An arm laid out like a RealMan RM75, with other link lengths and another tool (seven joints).
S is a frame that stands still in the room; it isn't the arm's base.
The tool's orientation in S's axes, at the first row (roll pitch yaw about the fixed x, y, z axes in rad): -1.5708 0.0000 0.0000
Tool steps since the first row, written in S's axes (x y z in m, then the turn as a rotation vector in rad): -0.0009 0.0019 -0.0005 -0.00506 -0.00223 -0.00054; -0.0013 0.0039 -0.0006 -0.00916 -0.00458 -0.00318; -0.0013 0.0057 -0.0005 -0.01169 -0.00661 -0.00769; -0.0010 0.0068 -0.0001 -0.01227 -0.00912 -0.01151; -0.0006 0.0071 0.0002 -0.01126 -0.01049 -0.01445; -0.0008 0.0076 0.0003 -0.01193 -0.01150 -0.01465; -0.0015 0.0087 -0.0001 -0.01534 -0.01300 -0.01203; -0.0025 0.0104 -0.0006 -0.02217 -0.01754 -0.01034; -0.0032 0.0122 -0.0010 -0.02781 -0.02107 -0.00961; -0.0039 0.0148 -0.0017 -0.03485 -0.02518 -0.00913; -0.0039 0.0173 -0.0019 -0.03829 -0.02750 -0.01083
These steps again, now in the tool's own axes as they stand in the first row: -0.0009 0.0005 0.0019 -0.00506 0.00054 -0.00223; -0.0013 0.0006 0.0039 -0.00916 0.00318 -0.00458; -0.0013 0.0005 0.0057 -0.01169 0.00769 -0.00661; -0.0010 0.0001 0.0068 -0.01227 0.01151 -0.00912; -0.0006 -0.0002 0.0071 -0.01126 0.01445 -0.01049; -0.0008 -0.0003 0.0076 -0.01193 0.01465 -0.01150; -0.0015 0.0001 0.0087 -0.01534 0.01203 -0.01300; -0.0025 0.0006 0.0104 -0.02217 0.01034 -0.01754; -0.0032 0.0010 0.0122 -0.02781 0.00961 -0.02107; -0.0039 0.0017 0.0148 -0.03485 0.00913 -0.02518; -0.0039 0.0019 0.0173 -0.03829 0.01083 -0.02750
